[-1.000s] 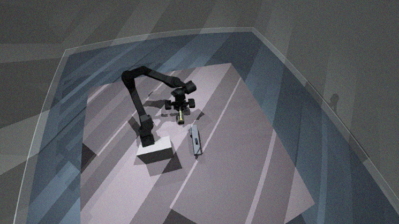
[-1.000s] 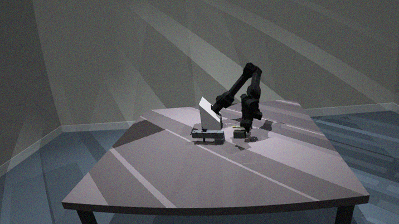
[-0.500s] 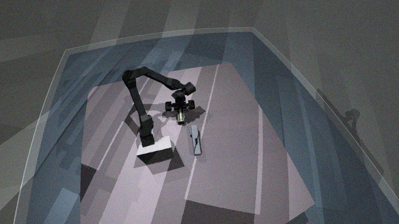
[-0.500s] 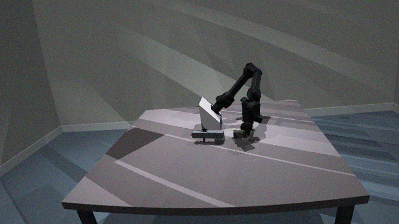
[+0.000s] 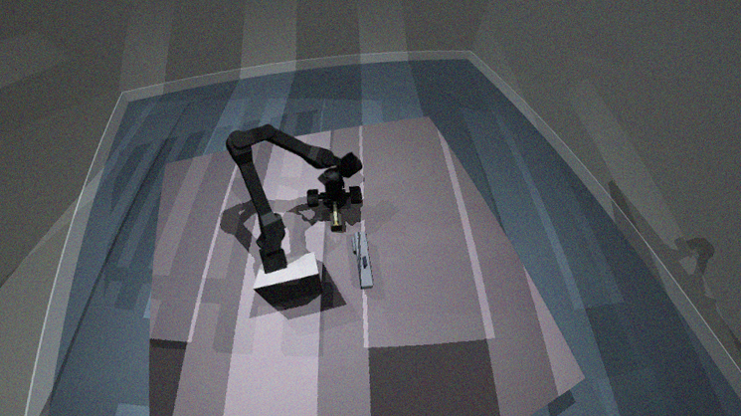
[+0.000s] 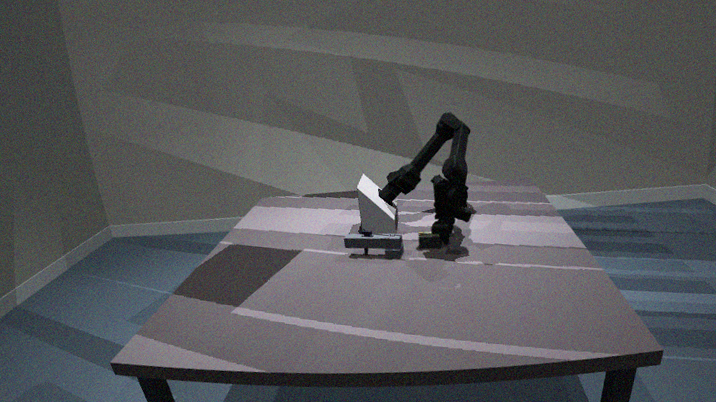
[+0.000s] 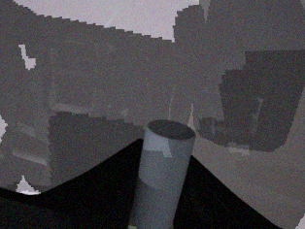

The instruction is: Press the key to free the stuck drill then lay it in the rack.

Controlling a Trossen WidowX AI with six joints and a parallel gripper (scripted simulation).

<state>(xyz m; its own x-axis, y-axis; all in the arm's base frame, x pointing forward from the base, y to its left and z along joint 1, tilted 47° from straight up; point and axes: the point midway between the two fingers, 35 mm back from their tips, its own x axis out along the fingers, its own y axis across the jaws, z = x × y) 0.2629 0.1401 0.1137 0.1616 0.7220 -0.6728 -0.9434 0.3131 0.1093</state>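
The yellowish key is 1 cm behind my gripper tip, 4 cm to the right of it and 3 cm above it. Round my gripper tip: grey bar (1 cm ahead, 23 cm to the right, 3 cm above); rack (2 cm behind, 5 cm to the right, 1 cm above); small dark piece (26 cm to the right, 4 cm above).
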